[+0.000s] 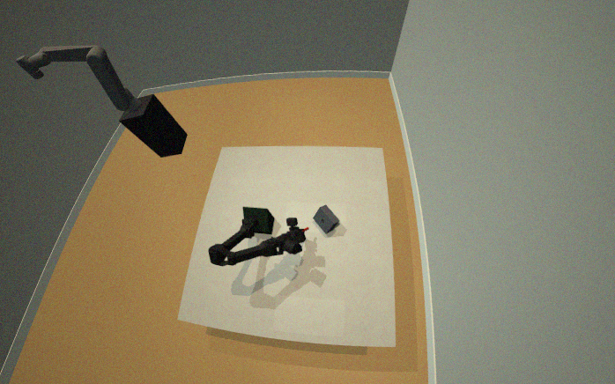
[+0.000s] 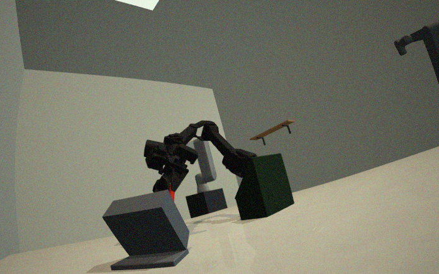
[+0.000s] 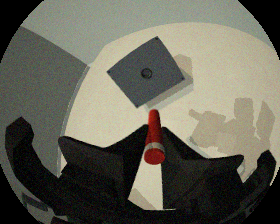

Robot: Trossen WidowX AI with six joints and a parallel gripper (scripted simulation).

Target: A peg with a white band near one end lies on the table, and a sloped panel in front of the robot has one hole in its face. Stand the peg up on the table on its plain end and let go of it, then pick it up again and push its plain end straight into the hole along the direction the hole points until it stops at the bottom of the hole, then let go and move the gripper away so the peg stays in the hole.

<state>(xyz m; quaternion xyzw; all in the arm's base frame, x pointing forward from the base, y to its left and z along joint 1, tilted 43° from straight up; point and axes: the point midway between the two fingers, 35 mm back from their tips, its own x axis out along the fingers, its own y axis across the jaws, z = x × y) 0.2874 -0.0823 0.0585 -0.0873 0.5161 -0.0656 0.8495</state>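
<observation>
Right now the grey sloped panel is 130 mm ahead of my gripper tip, 70 mm to the left of it and 60 mm below it. From my gripper tip the other things lie so: red peg (10 mm behind, 10 mm to the right, 10 mm above).
</observation>
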